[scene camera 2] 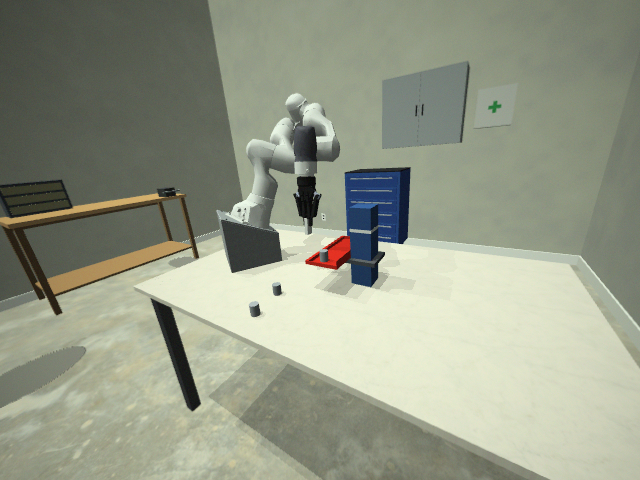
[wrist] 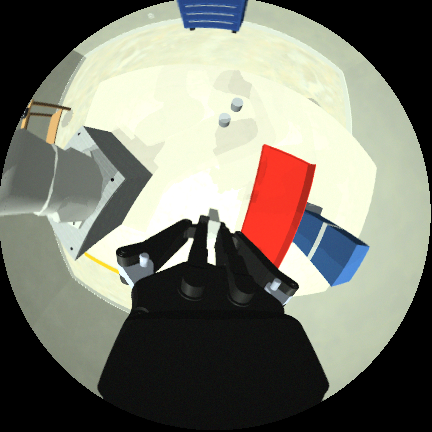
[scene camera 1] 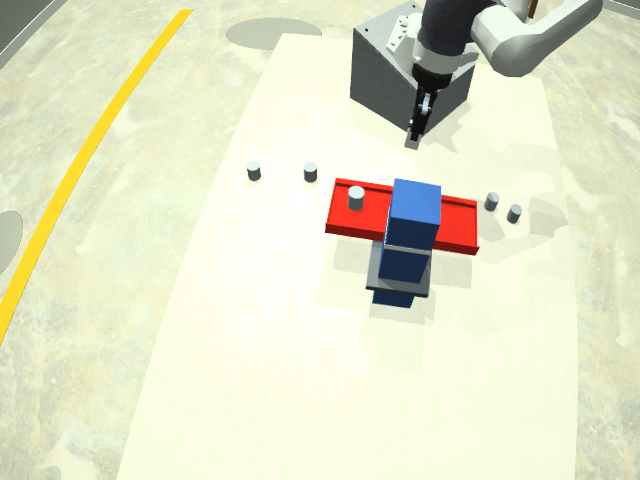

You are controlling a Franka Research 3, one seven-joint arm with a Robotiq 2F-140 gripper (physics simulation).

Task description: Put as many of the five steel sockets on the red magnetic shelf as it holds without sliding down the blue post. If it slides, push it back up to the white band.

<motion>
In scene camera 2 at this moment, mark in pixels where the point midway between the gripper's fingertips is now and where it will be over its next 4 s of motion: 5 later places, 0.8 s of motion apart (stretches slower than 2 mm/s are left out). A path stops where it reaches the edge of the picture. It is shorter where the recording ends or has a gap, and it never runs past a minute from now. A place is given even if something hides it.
My gripper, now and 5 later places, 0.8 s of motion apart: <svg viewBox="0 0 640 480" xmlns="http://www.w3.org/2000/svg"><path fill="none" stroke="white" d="M308 234L317 221L357 212L358 213L356 212L356 213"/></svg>
</motion>
